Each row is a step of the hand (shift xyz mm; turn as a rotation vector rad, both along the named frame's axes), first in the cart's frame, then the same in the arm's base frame.
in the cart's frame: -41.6 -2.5 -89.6 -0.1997 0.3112 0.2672
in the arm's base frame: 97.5 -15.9 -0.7 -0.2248 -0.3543 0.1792
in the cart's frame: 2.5 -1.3 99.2 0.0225 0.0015 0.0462
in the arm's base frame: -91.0 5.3 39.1 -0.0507 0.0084 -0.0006
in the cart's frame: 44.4 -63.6 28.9 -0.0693 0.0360 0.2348
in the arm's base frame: -31.5 76.4 -5.3 -0.1945 -0.0515 0.1440
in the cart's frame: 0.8 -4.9 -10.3 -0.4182 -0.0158 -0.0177
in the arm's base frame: 10.0 4.5 -3.3 0.1746 -0.1403 0.3540
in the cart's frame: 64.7 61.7 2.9 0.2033 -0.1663 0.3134
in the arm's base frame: -37.8 -33.3 -73.9 -0.3313 0.2395 0.0099
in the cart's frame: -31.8 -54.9 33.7 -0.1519 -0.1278 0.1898
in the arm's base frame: -9.0 40.3 58.8 -0.0934 0.0687 0.2490
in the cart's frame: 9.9 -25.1 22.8 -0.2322 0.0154 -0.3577
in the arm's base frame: -20.0 27.7 9.1 0.4094 -0.1114 0.0454
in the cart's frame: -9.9 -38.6 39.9 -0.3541 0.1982 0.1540
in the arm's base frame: -25.7 33.5 37.4 -0.0440 -0.3099 0.3007
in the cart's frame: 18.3 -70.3 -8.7 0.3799 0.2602 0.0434
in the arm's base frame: 13.7 71.8 3.6 -0.2275 -0.1001 -0.3900
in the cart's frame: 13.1 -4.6 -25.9 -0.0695 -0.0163 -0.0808
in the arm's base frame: 19.5 8.3 -20.3 0.1024 -0.0131 0.0312
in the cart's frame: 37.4 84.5 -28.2 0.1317 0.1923 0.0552
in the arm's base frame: -3.4 -65.6 -70.9 -0.1337 -0.1282 -0.1518
